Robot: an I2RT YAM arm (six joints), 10 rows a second.
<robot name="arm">
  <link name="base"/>
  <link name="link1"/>
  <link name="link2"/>
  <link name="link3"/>
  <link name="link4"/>
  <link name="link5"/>
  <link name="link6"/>
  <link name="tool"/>
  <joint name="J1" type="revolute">
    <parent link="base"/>
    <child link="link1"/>
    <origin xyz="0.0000 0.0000 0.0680"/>
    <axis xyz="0 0 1"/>
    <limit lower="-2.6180" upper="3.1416"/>
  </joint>
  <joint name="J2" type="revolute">
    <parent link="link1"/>
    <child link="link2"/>
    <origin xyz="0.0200 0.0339 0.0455"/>
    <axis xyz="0 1 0"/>
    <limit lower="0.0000" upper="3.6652"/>
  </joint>
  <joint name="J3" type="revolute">
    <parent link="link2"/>
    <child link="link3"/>
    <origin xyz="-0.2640 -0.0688 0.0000"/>
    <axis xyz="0 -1 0"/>
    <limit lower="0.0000" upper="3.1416"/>
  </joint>
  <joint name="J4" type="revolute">
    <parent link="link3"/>
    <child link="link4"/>
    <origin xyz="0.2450 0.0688 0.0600"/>
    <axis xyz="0 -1 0"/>
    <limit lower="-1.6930" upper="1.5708"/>
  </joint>
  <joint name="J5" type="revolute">
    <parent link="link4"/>
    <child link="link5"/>
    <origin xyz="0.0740 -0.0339 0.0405"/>
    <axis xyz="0 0 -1"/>
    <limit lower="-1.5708" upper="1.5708"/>
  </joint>
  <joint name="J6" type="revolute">
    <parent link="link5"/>
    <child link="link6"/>
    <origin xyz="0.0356 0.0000 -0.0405"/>
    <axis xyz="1 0 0"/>
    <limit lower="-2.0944" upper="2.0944"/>
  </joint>
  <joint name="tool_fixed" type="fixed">
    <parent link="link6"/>
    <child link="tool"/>
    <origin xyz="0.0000 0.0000 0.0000" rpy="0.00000 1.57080 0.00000"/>
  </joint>
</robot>
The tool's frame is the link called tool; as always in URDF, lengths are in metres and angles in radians.
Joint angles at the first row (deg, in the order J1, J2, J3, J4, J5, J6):
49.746 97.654 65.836 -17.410 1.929 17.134
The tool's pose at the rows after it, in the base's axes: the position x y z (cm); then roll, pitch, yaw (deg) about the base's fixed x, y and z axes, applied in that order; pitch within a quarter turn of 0, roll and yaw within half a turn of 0:
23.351 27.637 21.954 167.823 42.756 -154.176
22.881 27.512 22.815 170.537 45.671 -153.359
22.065 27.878 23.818 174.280 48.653 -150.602
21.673 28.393 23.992 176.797 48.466 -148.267
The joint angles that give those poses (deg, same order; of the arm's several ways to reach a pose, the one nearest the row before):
50.271 95.634 63.898 -14.335 4.739 17.753
51.060 93.877 63.370 -13.625 8.164 16.968
52.818 92.467 63.544 -13.272 11.855 15.563
53.964 92.894 64.594 -14.578 13.359 14.942

